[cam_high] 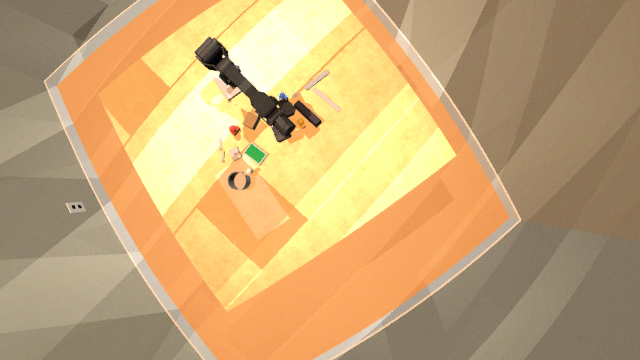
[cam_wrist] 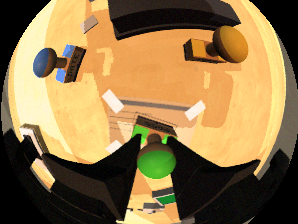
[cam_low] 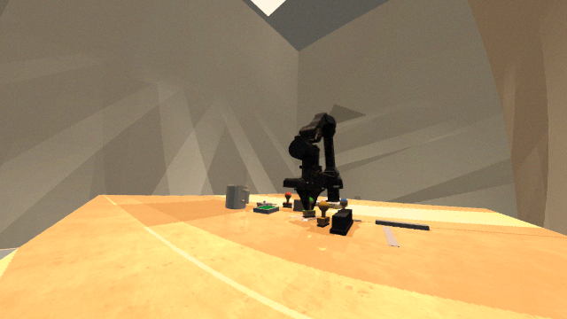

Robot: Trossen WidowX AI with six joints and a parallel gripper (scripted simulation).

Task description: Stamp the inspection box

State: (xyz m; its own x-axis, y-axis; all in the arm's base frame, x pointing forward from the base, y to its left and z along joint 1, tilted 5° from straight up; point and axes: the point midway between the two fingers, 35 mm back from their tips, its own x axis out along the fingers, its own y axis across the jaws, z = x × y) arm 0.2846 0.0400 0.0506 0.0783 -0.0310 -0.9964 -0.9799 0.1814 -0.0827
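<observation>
My gripper tip is now right at the green-knobbed stamp. From my gripper tip the other things lie so: orange-knobbed stamp (80 mm to the left, 60 mm ahead); then blue-knobbed stamp (80 mm to the left, 80 mm behind); then pale card (30 mm below).
</observation>
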